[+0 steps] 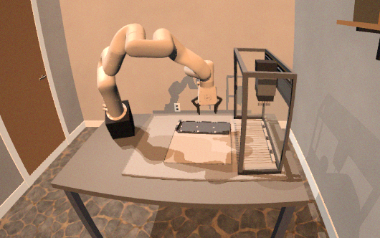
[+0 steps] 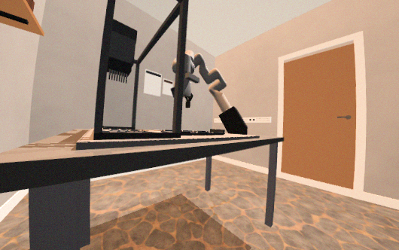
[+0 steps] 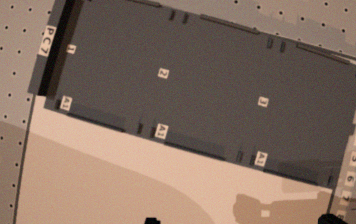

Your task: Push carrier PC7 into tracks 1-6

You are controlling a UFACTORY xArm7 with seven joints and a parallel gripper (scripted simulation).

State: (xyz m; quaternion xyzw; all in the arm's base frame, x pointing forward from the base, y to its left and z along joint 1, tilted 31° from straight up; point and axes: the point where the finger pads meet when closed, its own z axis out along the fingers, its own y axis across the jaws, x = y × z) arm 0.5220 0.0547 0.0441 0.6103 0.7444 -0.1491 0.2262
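My hand is 40 mm past the tan sheet, 50 mm to the left of it and 160 mm above it. Also, from my hand: carrier PC7 (20 mm behind, 90 mm to the left, 140 mm below).
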